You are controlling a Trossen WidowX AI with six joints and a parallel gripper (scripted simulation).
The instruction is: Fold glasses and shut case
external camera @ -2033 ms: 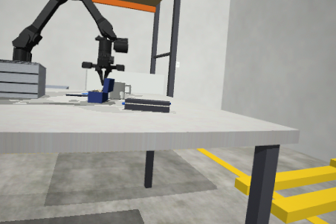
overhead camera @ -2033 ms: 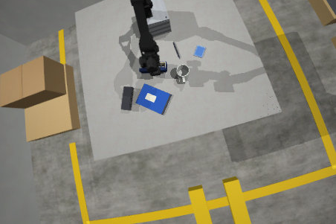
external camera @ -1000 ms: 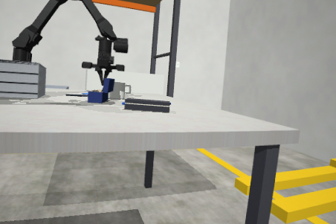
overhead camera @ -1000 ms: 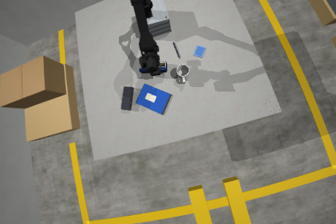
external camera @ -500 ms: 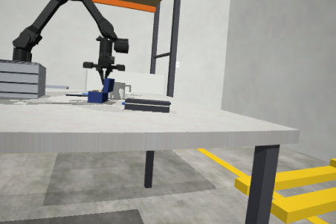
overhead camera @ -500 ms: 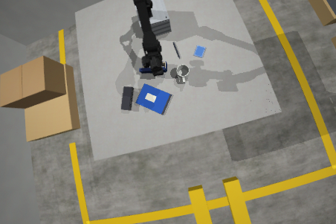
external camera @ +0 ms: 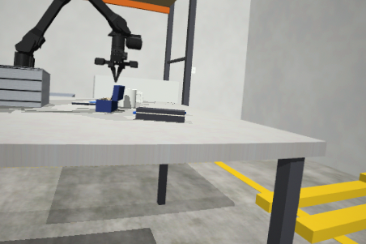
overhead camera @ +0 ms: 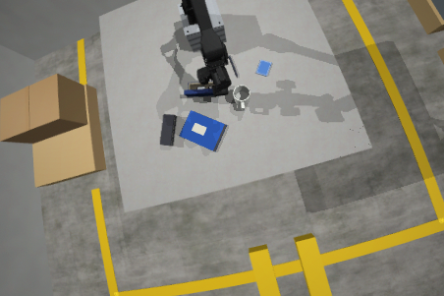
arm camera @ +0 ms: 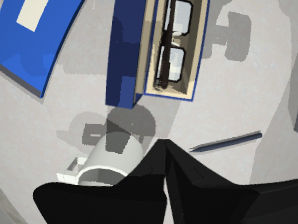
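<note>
My hand is 110 mm to the left of the case lid, 80 mm above it and 10 mm short of it. Also, from my hand: dark flat box: 340 mm to the right, 130 mm below, 130 mm ahead; then small blue pad: 230 mm to the left, 140 mm below, 60 mm behind.
</note>
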